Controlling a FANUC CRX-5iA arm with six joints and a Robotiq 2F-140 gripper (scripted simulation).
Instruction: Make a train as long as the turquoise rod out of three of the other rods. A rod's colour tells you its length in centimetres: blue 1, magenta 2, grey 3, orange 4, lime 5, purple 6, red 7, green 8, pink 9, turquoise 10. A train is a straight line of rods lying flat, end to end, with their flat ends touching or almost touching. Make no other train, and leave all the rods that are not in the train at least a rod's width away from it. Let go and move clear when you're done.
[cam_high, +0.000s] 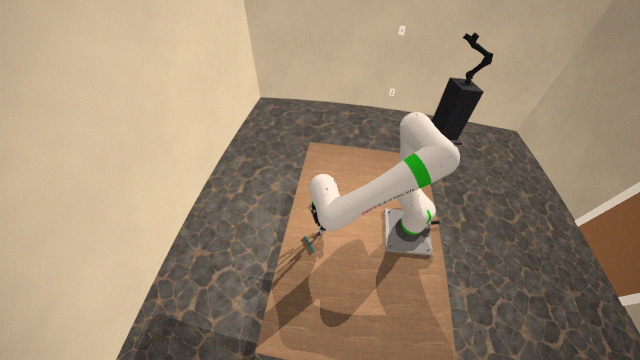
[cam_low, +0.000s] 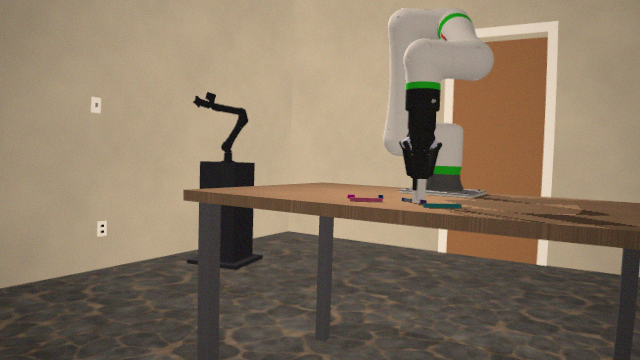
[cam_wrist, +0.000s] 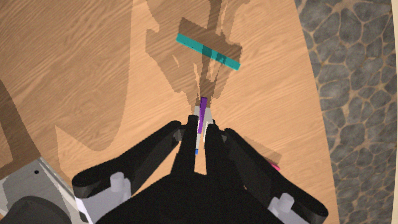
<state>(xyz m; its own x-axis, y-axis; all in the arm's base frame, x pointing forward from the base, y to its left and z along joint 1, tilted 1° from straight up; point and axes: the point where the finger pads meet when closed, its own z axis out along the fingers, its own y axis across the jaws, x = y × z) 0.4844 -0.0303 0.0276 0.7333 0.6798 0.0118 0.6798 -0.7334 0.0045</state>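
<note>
The purple rod is 30 mm below my hand. From my hand the other things lie so: grey rod (30 mm behind, 30 mm to the right, 30 mm below); pink rod (30 mm ahead, 140 mm to the right, 30 mm below); turquoise rod (70 mm ahead, 70 mm to the left, 30 mm below).
</note>
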